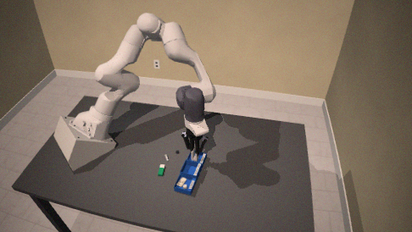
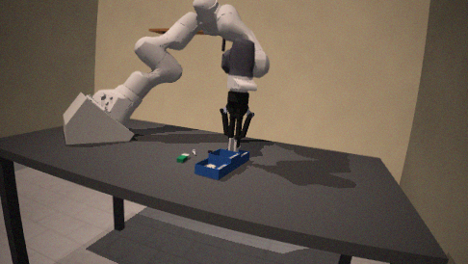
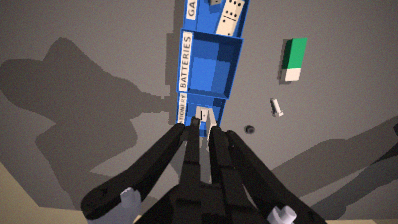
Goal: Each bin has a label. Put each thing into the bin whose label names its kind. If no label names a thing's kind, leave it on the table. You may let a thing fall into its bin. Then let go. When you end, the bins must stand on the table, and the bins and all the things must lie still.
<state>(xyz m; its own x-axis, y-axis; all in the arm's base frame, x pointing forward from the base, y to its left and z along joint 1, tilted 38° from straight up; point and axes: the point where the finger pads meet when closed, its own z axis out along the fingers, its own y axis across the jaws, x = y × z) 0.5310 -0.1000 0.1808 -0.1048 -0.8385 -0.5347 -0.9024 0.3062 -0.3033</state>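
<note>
The pale grey piece lies 30 mm below my hand. The rest, counted from my hand: white bolt: 150 mm behind, 50 mm below, 10 mm to the right; then white domino: 150 mm to the right, 40 mm below, 30 mm behind; then dark round thing: 110 mm behind, 50 mm below, 40 mm to the left.
</note>
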